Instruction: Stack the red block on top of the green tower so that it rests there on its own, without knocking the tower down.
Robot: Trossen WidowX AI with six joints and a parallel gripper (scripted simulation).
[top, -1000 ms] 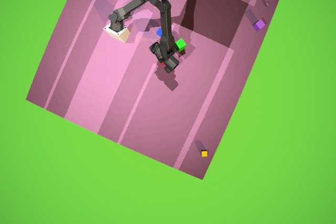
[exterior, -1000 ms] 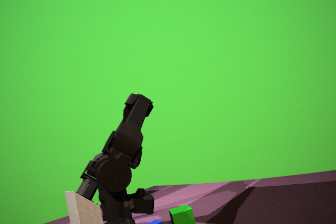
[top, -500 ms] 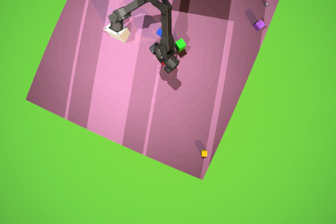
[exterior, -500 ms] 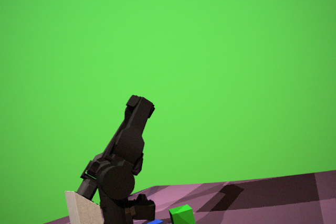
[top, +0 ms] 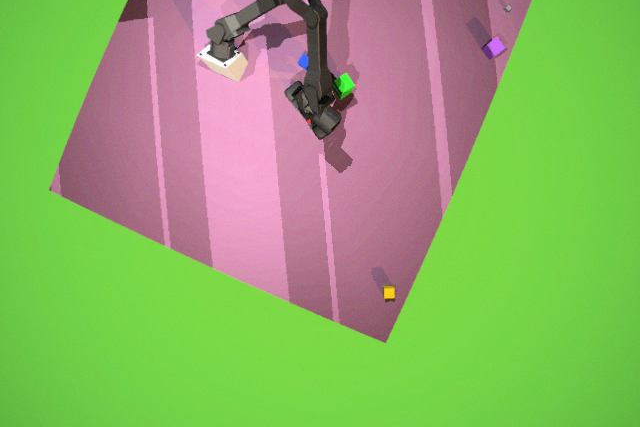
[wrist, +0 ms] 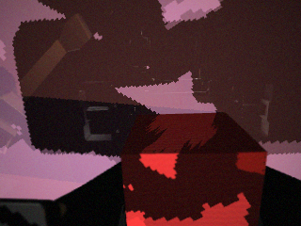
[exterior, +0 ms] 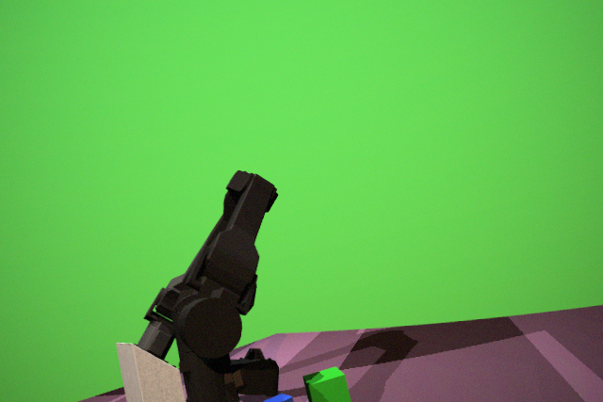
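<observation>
Right now the small white piece is 7 cm behind my gripper tip and 15 cm to the left of it. The rest, counted from my gripper tip: blue block (10 cm behind, 14 cm to the left, 1 cm above); then red block (1 cm above); then yellow block (52 cm ahead, 37 cm to the right, 1 cm above).
</observation>
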